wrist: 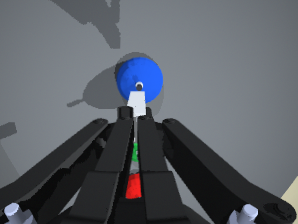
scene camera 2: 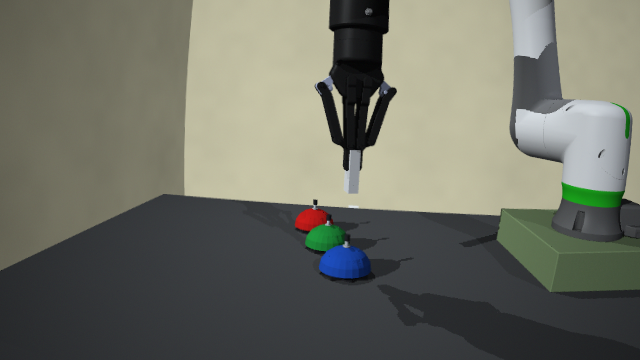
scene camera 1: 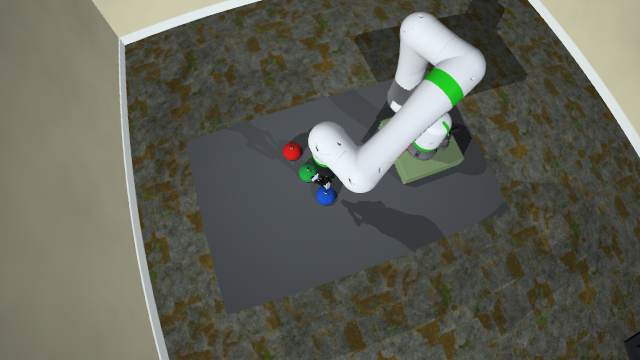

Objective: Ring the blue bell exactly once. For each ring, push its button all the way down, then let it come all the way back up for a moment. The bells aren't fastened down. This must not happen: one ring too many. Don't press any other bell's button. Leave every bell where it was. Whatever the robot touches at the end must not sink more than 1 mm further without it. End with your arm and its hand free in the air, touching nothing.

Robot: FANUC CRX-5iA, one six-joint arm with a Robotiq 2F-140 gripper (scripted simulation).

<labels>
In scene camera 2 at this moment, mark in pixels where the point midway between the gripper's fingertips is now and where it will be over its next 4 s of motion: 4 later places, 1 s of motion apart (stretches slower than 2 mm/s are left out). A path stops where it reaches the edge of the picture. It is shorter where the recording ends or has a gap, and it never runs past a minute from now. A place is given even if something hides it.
My gripper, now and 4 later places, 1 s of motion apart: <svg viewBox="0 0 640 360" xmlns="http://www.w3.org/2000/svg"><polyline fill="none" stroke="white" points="350,191 346,209 342,230 342,234 345,198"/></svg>
</labels>
